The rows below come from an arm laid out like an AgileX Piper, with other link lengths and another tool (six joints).
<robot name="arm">
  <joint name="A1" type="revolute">
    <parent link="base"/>
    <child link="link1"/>
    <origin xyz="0 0 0.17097" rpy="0 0 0"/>
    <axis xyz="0 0 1"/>
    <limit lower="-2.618" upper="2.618"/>
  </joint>
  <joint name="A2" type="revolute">
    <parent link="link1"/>
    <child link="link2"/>
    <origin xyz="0 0 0" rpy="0 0 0"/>
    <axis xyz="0 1 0"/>
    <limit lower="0" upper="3.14"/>
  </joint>
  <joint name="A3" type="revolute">
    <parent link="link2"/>
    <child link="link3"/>
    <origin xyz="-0.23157 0 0.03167" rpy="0 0 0"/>
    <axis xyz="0 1 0"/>
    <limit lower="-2.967" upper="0"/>
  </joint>
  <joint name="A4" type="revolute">
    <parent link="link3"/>
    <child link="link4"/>
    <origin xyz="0.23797 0 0.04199" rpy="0 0 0"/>
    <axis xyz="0.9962 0 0.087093"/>
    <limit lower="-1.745" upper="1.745"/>
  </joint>
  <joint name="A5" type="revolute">
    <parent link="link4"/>
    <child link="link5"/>
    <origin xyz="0 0 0" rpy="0 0 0"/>
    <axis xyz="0 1 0"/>
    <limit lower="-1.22" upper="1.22"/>
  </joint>
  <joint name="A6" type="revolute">
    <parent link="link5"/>
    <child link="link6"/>
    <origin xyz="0.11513 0 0.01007" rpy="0 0 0"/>
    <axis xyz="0.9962 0 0.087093"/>
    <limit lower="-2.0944" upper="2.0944"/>
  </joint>
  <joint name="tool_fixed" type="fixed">
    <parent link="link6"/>
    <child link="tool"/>
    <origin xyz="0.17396 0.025 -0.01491" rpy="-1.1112 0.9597 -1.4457"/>
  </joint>
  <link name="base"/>
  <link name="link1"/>
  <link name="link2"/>
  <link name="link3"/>
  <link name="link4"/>
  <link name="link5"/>
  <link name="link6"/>
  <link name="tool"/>
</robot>
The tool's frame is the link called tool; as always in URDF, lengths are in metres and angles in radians.
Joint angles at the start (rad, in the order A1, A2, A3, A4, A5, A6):
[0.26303 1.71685 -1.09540 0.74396 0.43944 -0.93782]
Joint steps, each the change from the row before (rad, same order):
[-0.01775 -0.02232 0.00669 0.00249 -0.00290 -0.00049]
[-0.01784 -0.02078 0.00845 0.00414 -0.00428 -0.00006]
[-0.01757 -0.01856 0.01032 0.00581 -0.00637 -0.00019]
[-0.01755 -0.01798 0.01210 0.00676 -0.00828 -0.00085]
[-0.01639 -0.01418 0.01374 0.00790 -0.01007 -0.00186]
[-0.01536 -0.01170 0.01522 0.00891 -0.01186 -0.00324]
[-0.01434 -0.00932 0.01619 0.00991 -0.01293 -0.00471]
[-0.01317 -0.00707 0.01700 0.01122 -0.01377 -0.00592]
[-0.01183 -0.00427 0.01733 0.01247 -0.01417 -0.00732]
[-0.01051 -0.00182 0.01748 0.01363 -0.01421 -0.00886]
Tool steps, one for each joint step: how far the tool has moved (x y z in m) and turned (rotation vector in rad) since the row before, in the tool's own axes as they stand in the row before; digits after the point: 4 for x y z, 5 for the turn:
[0.0002 -0.0108 -0.0031 0.02467 -0.00160 0.01114]
[0.0010 -0.0101 -0.0027 0.02381 0.00071 0.01330]
[0.0020 -0.0092 -0.0021 0.02289 0.00318 0.01485]
[0.0026 -0.0089 -0.0018 0.02318 0.00454 0.01519]
[0.0039 -0.0073 -0.0010 0.02048 0.00735 0.01500]
[0.0048 -0.0063 -0.0005 0.01892 0.00916 0.01430]
[0.0055 -0.0052 -0.0001 0.01708 0.01062 0.01344]
[0.0061 -0.0041 0.0003 0.01514 0.01193 0.01303]
[0.0066 -0.0029 0.0007 0.01262 0.01322 0.01226]
[0.0071 -0.0018 0.0010 0.01013 0.01418 0.01122]

